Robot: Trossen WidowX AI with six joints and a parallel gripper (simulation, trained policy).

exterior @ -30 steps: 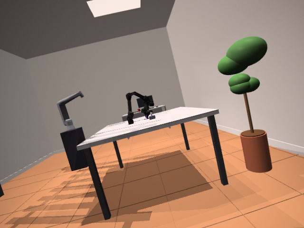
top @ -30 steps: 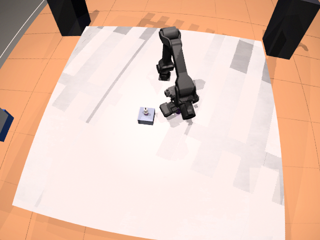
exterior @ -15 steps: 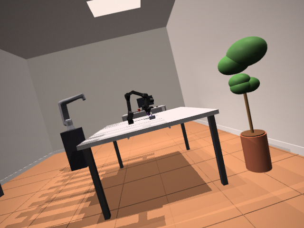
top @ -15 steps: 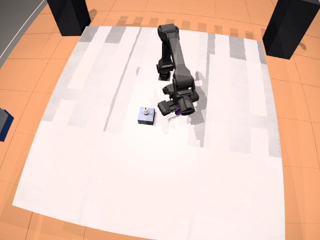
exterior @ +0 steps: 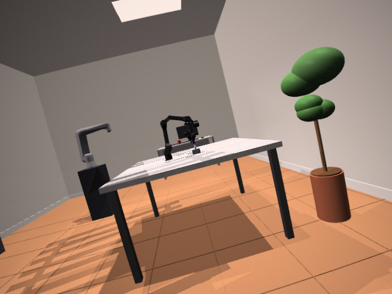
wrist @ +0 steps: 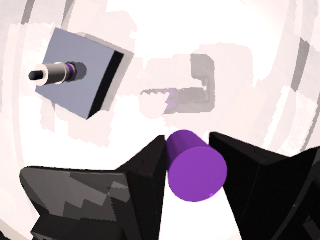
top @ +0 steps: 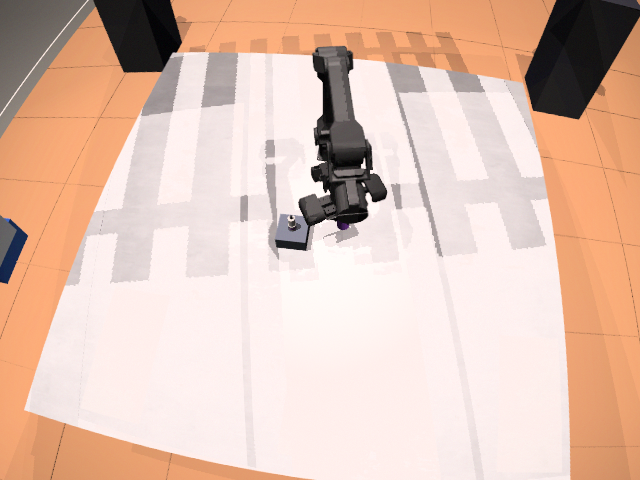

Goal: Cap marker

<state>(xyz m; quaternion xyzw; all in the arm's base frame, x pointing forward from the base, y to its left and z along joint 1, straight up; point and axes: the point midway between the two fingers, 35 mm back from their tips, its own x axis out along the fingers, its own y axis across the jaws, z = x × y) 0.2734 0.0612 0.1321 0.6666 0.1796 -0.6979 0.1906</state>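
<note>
Now: gripper tip 10 mm short of the grey holder block, 120 mm to the left of it and 80 mm above it. The rest, counted from my gripper tip: purple cap (10 mm ahead, 10 mm above).
</note>
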